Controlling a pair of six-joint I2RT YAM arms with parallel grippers.
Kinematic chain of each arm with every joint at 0, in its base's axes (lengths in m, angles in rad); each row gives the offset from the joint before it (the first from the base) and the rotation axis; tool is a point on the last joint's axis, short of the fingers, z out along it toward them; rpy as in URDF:
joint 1: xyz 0 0 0.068 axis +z
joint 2: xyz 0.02 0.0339 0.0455 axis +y
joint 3: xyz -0.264 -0.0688 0 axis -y
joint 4: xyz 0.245 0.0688 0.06 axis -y
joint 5: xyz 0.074 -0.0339 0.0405 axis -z
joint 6: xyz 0.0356 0 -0.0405 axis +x
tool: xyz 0 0 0 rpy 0 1.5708 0
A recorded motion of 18 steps. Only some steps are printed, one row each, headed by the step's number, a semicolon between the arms.
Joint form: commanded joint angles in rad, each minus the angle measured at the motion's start. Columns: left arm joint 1, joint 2, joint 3, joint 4, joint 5, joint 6; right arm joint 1, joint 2, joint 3, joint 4, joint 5, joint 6.
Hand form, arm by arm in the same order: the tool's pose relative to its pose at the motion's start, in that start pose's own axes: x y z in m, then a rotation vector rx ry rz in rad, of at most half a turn. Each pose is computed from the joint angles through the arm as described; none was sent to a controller.
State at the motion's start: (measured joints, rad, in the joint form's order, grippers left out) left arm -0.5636 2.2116 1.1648 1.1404 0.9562 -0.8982; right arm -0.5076 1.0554 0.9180 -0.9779 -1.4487 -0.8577
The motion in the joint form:
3: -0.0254 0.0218 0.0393 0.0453 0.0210 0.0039; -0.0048 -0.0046 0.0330 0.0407 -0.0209 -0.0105
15: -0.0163 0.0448 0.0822 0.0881 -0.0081 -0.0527; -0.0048 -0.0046 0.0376 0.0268 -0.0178 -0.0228
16: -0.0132 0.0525 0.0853 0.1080 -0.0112 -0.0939; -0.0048 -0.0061 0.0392 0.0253 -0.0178 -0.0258
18: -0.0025 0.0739 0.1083 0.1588 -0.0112 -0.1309; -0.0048 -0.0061 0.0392 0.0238 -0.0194 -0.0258
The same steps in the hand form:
3: -0.0015 -0.0050 0.0132 0.0587 0.0122 0.0538; -0.0126 0.0002 -0.0020 -0.0023 -0.0225 -0.0878
15: -0.0123 -0.0027 0.0146 0.0646 -0.0387 0.0481; -0.0131 0.0010 -0.0021 -0.0009 -0.0196 -0.0909
16: -0.0128 -0.0013 0.0137 0.0688 -0.0474 0.0195; -0.0136 0.0015 -0.0022 -0.0007 -0.0197 -0.0955
18: -0.0181 0.0015 0.0118 0.0875 -0.0714 0.0262; -0.0135 0.0017 -0.0022 -0.0019 -0.0208 -0.0940

